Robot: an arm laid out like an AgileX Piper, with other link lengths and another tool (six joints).
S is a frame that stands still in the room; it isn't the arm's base.
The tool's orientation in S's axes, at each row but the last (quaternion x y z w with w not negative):
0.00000 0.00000 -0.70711 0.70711
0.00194 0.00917 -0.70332 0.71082
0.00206 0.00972 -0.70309 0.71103
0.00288 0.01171 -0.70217 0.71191
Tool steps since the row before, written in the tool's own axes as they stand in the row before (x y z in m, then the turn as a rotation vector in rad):
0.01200 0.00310 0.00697 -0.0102 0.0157 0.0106
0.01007 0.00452 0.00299 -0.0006 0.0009 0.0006
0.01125 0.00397 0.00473 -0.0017 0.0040 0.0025
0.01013 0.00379 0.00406 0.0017 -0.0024 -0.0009
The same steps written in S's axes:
0.00310 -0.01200 0.00697 0.0157 0.0102 0.0106
0.00466 -0.01007 0.00278 0.0009 0.0006 0.0006
0.00415 -0.01128 0.00450 0.0040 0.0017 0.0025
0.00398 -0.01016 0.00380 -0.0024 -0.0017 -0.0009

